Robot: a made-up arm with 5 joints. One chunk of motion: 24 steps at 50 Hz.
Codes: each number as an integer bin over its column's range. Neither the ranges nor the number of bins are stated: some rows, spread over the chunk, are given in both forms.
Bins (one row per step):
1: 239 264 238 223 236 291
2: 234 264 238 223 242 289
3: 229 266 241 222 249 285
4: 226 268 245 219 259 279
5: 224 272 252 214 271 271
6: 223 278 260 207 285 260
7: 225 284 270 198 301 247
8: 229 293 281 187 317 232
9: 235 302 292 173 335 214
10: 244 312 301 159 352 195
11: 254 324 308 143 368 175
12: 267 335 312 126 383 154
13: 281 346 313 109 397 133
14: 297 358 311 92 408 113
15: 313 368 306 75 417 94
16: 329 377 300 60 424 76
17: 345 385 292 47 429 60
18: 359 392 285 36 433 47
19: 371 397 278 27 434 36
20: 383 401 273 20 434 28
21: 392 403 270 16 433 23
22: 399 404 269 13 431 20
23: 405 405 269 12 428 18
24: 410 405 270 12 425 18
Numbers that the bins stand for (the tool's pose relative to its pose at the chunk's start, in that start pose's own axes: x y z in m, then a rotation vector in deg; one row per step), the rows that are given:
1: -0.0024 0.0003 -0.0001 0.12 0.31 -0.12
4: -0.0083 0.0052 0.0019 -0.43 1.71 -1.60
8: -0.0069 0.0355 0.0125 -4.75 5.24 -7.40
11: 0.0043 0.0731 0.0204 -10.70 8.34 -14.43
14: 0.0237 0.1144 0.0213 -17.60 10.78 -22.09
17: 0.0453 0.1471 0.0157 -23.68 12.05 -28.63
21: 0.0664 0.1690 0.0093 -27.88 12.30 -33.19
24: 0.0745 0.1714 0.0093 -28.42 11.81 -33.81
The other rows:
2: -0.0047 0.0003 -0.0001 0.12 0.68 -0.37
3: -0.0069 0.0027 0.0007 -0.02 1.10 -0.86
5: -0.0092 0.0100 0.0040 -1.10 2.44 -2.59
6: -0.0096 0.0173 0.0063 -2.05 3.29 -3.94
7: -0.0087 0.0246 0.0093 -3.27 4.27 -5.55
9: -0.0042 0.0464 0.0157 -6.65 6.34 -9.62
10: -0.0002 0.0586 0.0184 -8.54 7.37 -11.97
12: 0.0102 0.0865 0.0216 -13.00 9.25 -17.03
13: 0.0165 0.0998 0.0219 -15.30 10.11 -19.62
15: 0.0309 0.1265 0.0198 -19.90 11.32 -24.43
16: 0.0381 0.1374 0.0181 -21.93 11.75 -26.65
18: 0.0516 0.1556 0.0137 -25.17 12.30 -30.23
19: 0.0570 0.1617 0.0116 -26.39 12.36 -31.59
20: 0.0624 0.1665 0.0101 -27.34 12.36 -32.57
22: 0.0696 0.1702 0.0090 -28.28 12.17 -33.56
23: 0.0723 0.1714 0.0090 -28.42 11.99 -33.81

